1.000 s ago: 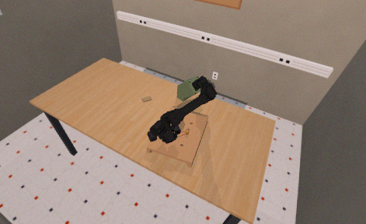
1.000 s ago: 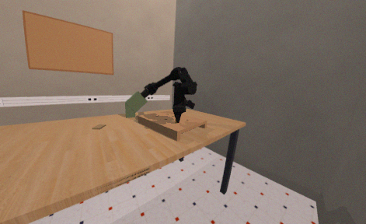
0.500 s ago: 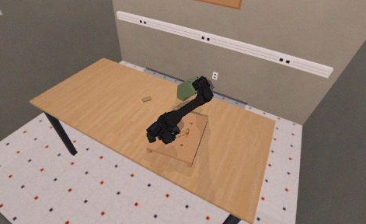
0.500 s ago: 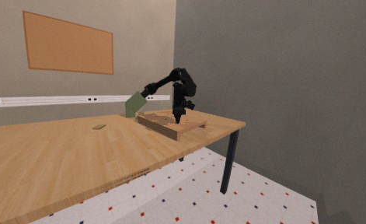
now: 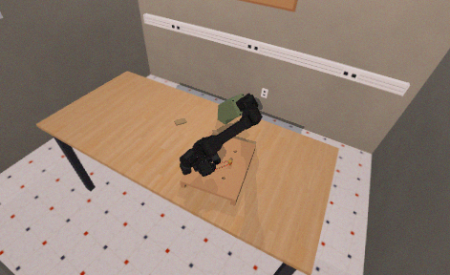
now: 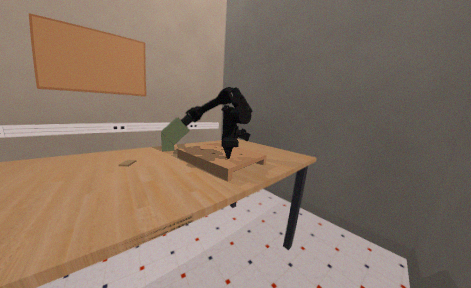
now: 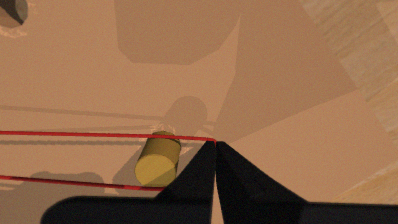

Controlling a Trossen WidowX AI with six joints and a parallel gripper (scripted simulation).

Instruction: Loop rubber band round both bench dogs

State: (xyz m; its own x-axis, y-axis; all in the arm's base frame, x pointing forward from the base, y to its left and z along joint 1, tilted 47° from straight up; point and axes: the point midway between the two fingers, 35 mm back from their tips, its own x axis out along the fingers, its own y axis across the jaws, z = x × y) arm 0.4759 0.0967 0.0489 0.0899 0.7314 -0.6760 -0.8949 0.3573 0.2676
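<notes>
Right now my hand is 13 cm past the wooden board, 6 cm above it and 2 cm to the right of it. Round my hand: small tan piece (40 cm to the right, 25 cm behind, 9 cm below).
</notes>
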